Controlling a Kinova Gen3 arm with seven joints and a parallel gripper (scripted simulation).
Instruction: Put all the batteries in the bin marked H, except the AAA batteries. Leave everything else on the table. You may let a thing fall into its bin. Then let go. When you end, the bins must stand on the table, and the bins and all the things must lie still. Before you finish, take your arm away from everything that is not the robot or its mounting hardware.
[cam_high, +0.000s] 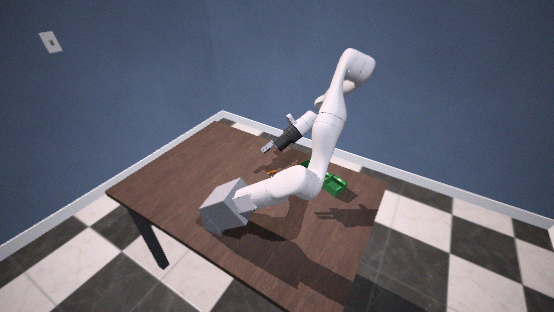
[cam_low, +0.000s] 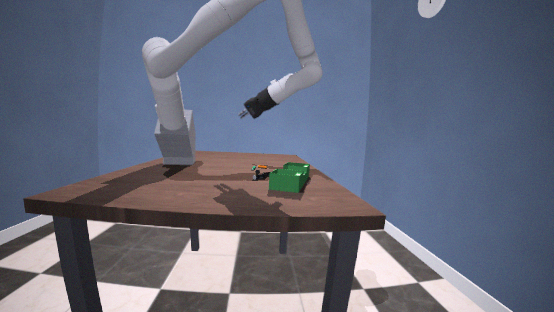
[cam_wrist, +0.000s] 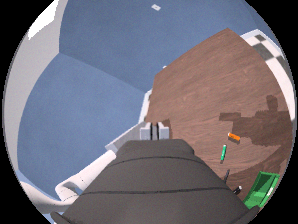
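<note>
My hand is 220 mm to the left of the green bin, 210 mm above it and 190 mm short of it. Round my hand: green cell 220 mm below, 50 mm ahead, 10 mm to the right; then orange cell 220 mm below, 90 mm ahead, 30 mm to the left; then dark piece 220 mm below, 90 mm to the right, 70 mm ahead.
</note>
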